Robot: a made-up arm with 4 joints.
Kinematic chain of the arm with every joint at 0, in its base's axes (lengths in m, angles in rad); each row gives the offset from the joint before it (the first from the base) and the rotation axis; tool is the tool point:
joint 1: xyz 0 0 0.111 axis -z
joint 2: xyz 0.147 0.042 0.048 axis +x
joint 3: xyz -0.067 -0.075 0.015 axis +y
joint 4: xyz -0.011 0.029 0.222 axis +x
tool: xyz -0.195 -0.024 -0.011
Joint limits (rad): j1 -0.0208..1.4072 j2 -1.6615..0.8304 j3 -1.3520..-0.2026 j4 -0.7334..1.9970
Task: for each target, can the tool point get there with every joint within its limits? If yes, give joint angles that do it. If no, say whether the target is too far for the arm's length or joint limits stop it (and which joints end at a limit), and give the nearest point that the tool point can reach.
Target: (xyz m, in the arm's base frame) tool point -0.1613 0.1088 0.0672
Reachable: yes | joints 0.3484 0.6249 -1.0916 1.0082
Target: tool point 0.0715 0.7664 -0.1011
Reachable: no: too far | nearest point 0.0277 0.2969 0.2119 | short by 0.566 m
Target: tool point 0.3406 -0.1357 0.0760
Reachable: no: joint limits stop it (at a limit: joint 1, joint 2, joint 3, joint 4) | nearest point 0.1883 0.1963 0.1692 | short by 0.377 m
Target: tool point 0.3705 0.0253 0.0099
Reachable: no: joint limits stop it (at a limit: joint 1, joint 2, joint 3, joint 4) | nearest point 0.1883 0.1963 0.1692 | short by 0.296 m
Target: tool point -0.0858 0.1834 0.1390
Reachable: yes | joints 1.2110 -0.1303 -0.9123 0.8099
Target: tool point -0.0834 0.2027 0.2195
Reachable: yes | joints 0.7607 -1.2955 -0.5934 1.1633
